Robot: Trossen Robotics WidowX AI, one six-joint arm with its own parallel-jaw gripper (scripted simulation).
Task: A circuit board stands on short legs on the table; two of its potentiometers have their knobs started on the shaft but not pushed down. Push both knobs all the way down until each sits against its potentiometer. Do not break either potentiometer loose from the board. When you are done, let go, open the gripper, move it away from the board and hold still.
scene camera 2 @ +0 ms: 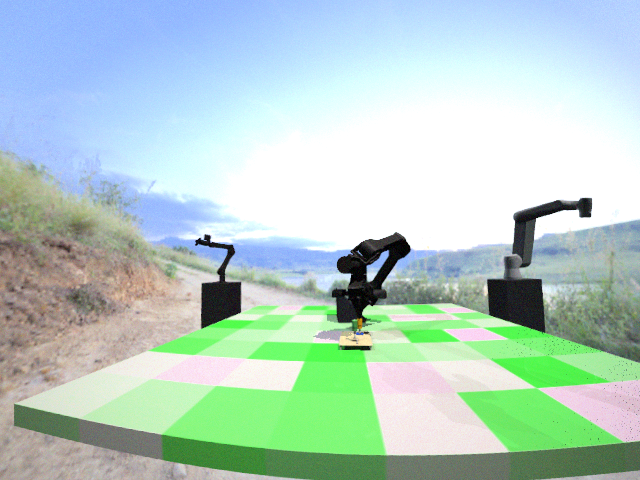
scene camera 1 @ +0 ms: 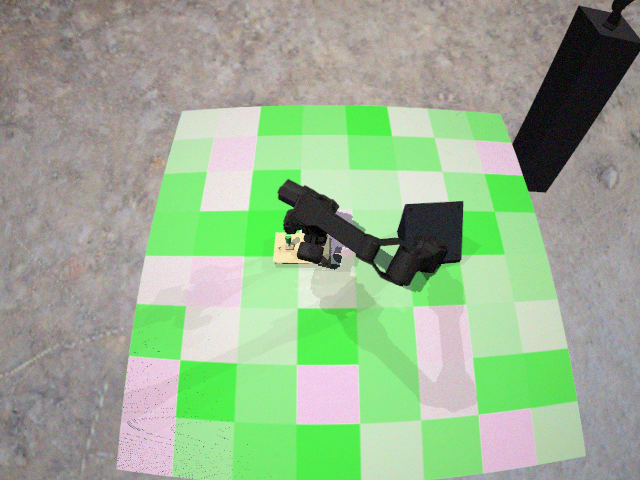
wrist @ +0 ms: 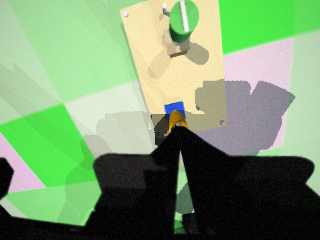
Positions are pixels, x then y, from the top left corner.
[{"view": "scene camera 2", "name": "my gripper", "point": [359, 318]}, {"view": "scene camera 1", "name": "my gripper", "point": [316, 243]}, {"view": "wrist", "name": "my gripper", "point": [179, 130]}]
